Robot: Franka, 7 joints.
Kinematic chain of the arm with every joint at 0, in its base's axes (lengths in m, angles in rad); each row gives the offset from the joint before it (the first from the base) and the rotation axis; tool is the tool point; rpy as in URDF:
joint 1: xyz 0 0 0.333 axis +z
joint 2: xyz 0 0 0 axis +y
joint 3: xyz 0 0 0.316 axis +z
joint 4: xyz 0.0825 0 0 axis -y
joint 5: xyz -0.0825 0 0.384 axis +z
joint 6: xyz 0 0 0 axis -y
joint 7: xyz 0.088 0 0 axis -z
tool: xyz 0 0 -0.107 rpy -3.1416 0 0
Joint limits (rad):
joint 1: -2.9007..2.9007
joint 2: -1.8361..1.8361
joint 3: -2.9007..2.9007
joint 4: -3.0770..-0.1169
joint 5: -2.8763..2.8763
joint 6: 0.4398..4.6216
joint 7: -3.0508..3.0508
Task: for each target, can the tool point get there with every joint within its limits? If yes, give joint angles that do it. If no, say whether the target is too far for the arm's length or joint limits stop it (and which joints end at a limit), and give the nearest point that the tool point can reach.
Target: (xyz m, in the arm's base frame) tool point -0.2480 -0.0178 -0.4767
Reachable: no: joint limits stop it (at a limit: joint 1, joint 2) | nearest point -0.2532 -0.0260 -0.3588 | short by 0.118 m
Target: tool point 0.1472 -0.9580 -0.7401
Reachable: no: too far | nearest point 0.0916 -0.5960 -0.2538 | short by 0.609 m
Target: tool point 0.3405 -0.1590 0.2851
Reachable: yes | joints -0.2268 0.0038 -0.2895 -2.4073 0.2688 1.5059 0.8819
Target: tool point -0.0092 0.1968 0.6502
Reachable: yes | joints 2.2693 -1.0848 -0.6838 -2.7457 -1.2338 4.0120 -1.6307
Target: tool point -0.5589 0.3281 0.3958
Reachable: yes | joints -1.2958 -0.6301 -2.4023 -1.6439 1.2160 1.5496 -2.4963
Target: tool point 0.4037 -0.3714 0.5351
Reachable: yes | joints 1.3662 -0.7139 -1.4951 -1.5330 2.1495 4.0432 0.9109
